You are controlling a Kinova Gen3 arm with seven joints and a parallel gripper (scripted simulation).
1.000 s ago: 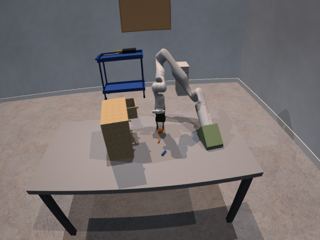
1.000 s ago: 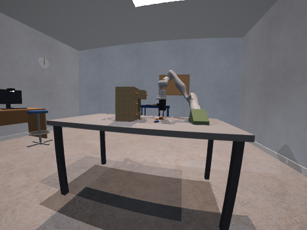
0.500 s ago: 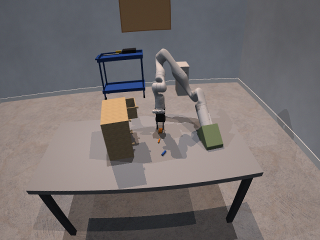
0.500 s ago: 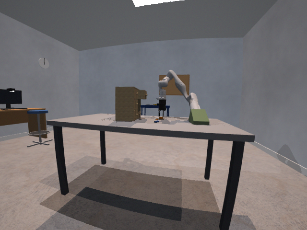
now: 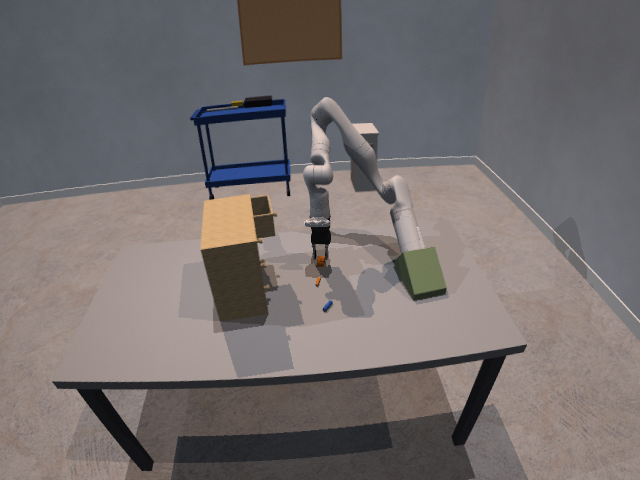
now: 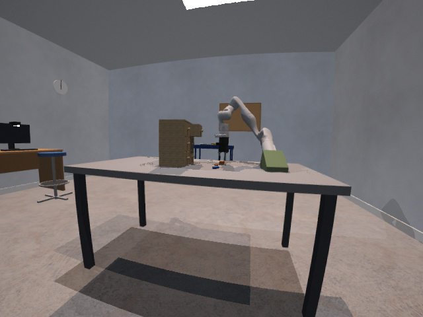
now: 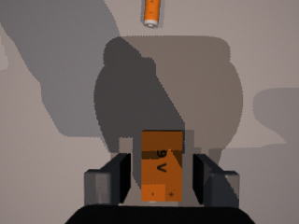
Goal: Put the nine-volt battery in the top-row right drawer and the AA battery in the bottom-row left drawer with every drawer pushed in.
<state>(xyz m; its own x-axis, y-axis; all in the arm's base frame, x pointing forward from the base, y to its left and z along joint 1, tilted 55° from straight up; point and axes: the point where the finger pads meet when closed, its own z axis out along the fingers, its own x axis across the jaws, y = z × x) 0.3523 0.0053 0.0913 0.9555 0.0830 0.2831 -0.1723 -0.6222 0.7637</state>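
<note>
Now: hand 1 cm to the left of the orange nine-volt battery and 3 cm above it. The rest, counted from my hand: blue cylindrical battery (2 cm behind, 25 cm to the left, 4 cm below); orange AA battery (1 cm ahead, 12 cm to the left, 4 cm below).
</note>
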